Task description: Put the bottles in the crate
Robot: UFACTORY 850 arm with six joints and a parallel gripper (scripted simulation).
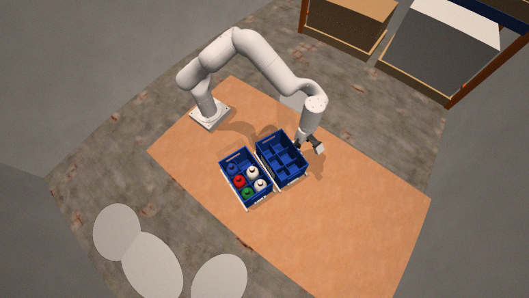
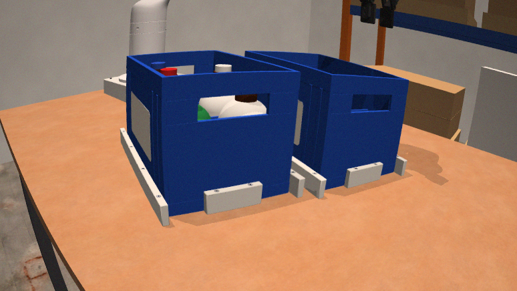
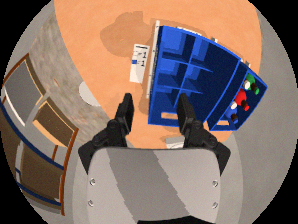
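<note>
The green bottle lies 350 mm to the right of my hand, 190 mm below it and 100 mm behind it. From my hand the other things lie so: white-label bottle 240 mm to the right, 190 mm below, 160 mm behind; pick list 280 mm below, 70 mm to the left, 40 mm behind; red bottle 320 mm to the right, 190 mm below, 190 mm behind.
</note>
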